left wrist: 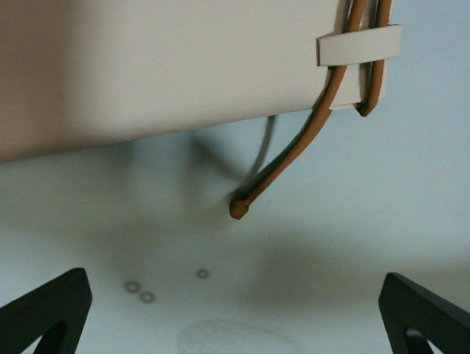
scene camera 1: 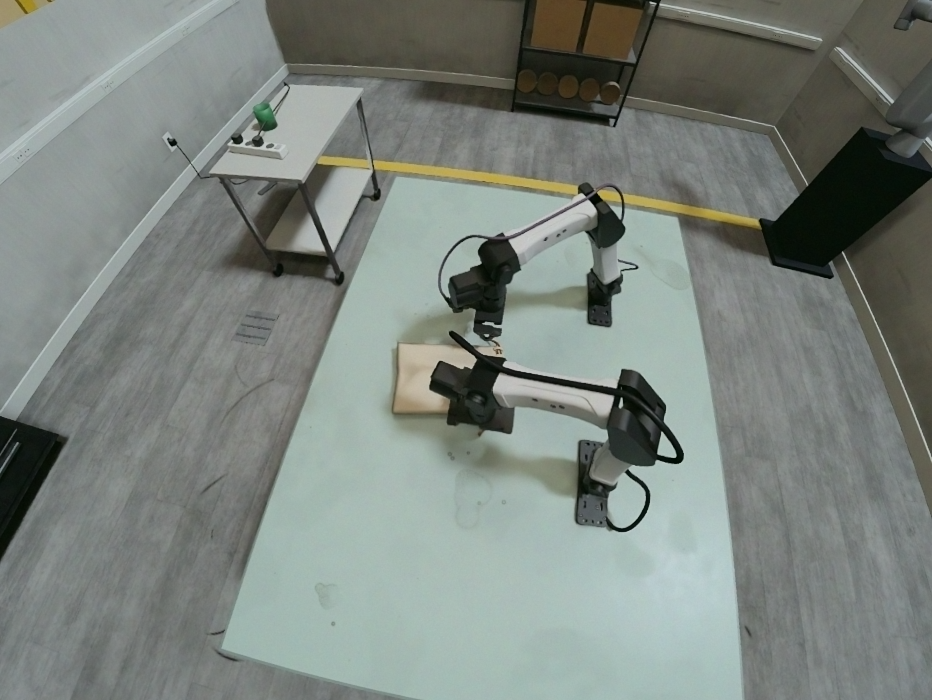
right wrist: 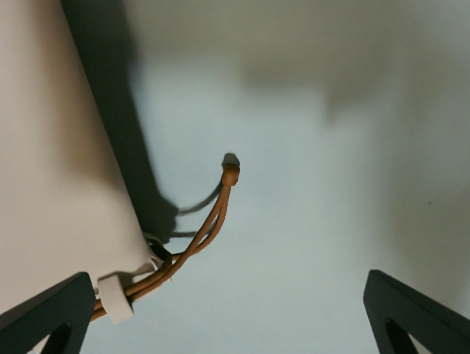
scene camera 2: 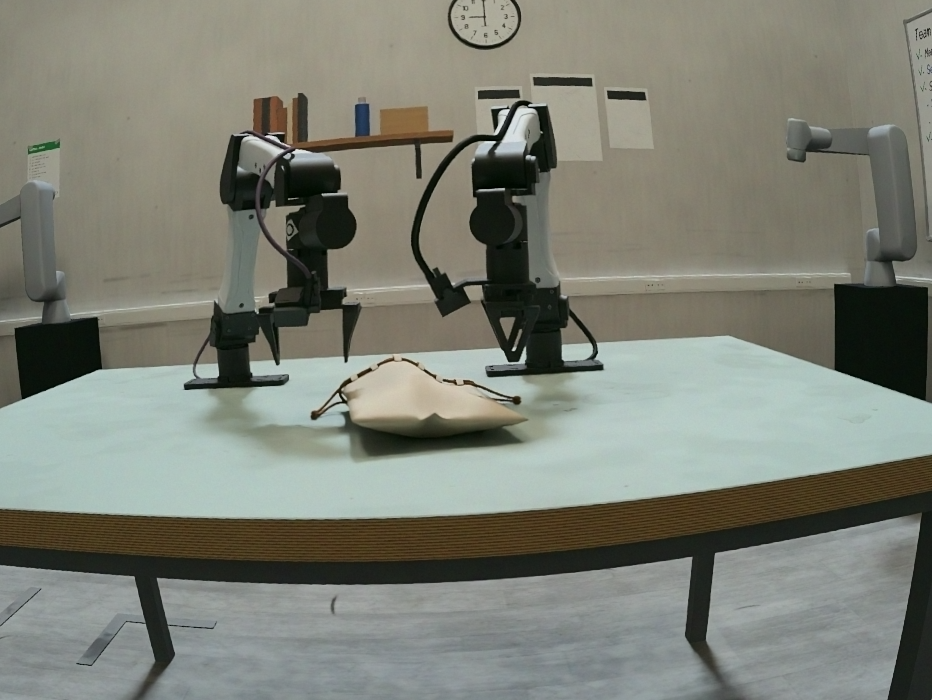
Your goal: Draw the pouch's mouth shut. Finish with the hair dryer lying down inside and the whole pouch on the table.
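The beige pouch point(scene camera 1: 420, 380) point(scene camera 2: 421, 406) point(left wrist: 175, 65) point(right wrist: 45, 175) lies on the table, bulging, its mouth edge toward the arm bases. A brown drawcord runs through tabs along the mouth. One knotted cord end point(scene camera 2: 516, 400) point(left wrist: 239, 207) sticks out on the left gripper's side, the other cord end point(scene camera 2: 314, 415) point(right wrist: 230, 175) on the right gripper's side. The hair dryer does not show. My left gripper point(scene camera 2: 513, 357) point(left wrist: 235, 285) is open above the table near its cord end. My right gripper point(scene camera 2: 311, 361) point(right wrist: 229, 284) is open above the table near the other. Neither touches the cord.
The table point(scene camera 1: 361, 527) point(scene camera 2: 640, 452) carries both arm bases point(scene camera 1: 592, 482) point(scene camera 1: 599, 301). In scene camera 1 the two forearms reach in from the right, close together over the pouch's mouth side. A wheeled cart point(scene camera 1: 320, 105) stands on the floor beyond the table's upper left edge.
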